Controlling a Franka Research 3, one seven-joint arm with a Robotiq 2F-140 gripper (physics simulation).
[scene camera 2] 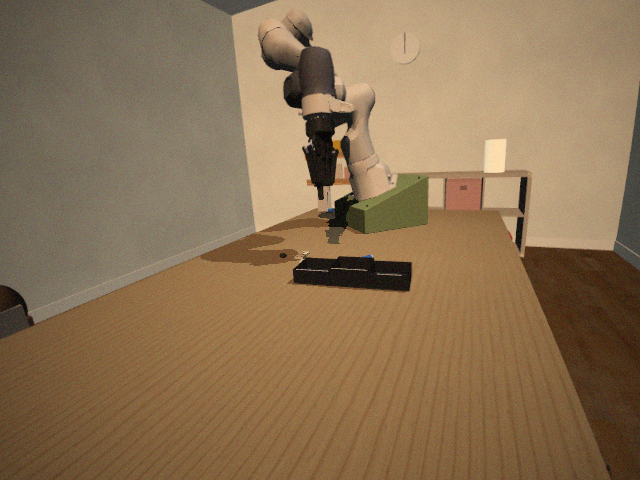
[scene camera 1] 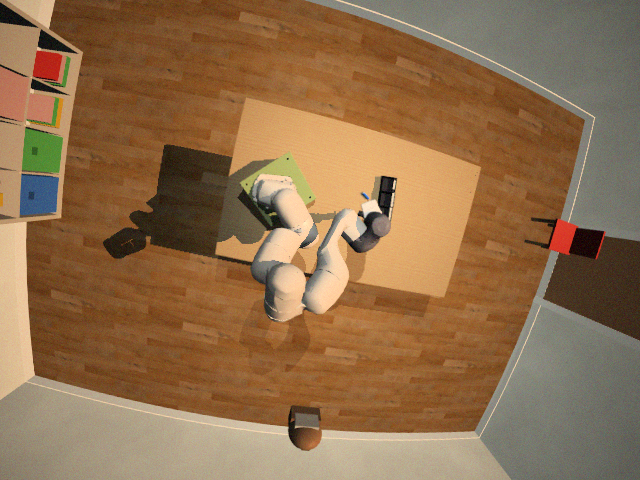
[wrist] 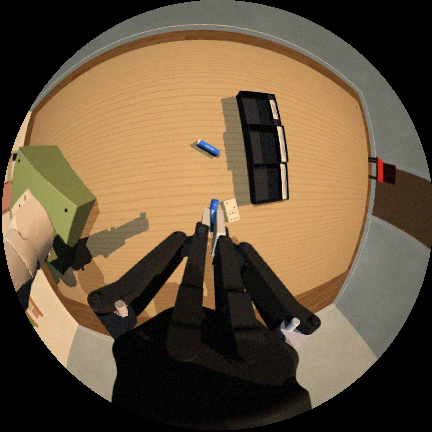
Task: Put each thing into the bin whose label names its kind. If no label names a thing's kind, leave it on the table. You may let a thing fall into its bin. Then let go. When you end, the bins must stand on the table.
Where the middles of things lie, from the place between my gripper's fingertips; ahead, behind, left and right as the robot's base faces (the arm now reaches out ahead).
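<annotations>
I consider the three joined black bins (scene camera 2: 359, 272), which are 11 cm below my hand, 12 cm to the left of it and 13 cm ahead of it.
</annotations>
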